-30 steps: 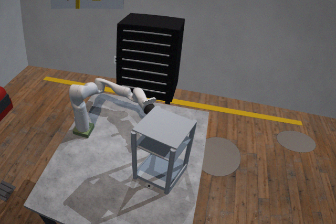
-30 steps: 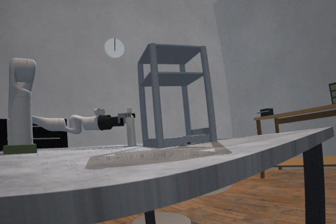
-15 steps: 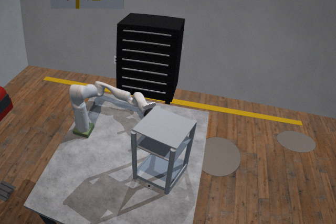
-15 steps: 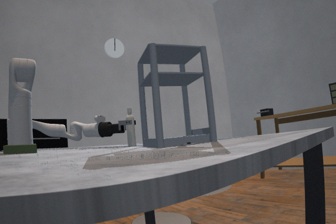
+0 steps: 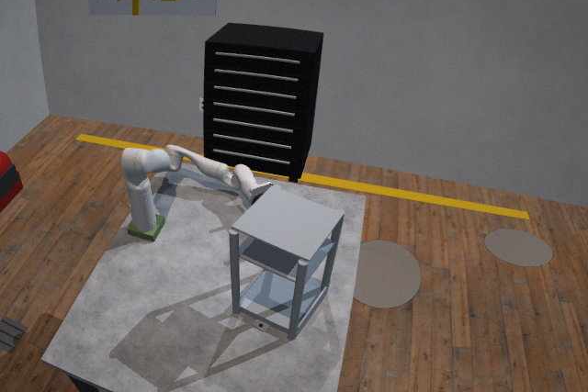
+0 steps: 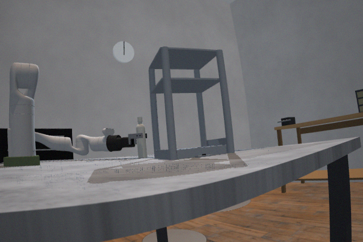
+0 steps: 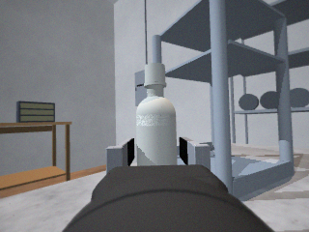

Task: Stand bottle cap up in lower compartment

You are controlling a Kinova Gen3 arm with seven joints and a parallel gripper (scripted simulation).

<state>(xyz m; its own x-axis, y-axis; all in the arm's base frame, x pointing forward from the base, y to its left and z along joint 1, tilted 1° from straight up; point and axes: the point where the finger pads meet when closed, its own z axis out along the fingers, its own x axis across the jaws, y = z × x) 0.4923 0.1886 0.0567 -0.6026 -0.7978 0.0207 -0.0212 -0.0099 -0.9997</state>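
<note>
The bottle is 2 cm above my hand. The rest, counted from my hand: grey shelving unit: 28 cm to the right, 10 cm ahead, 8 cm above.
</note>
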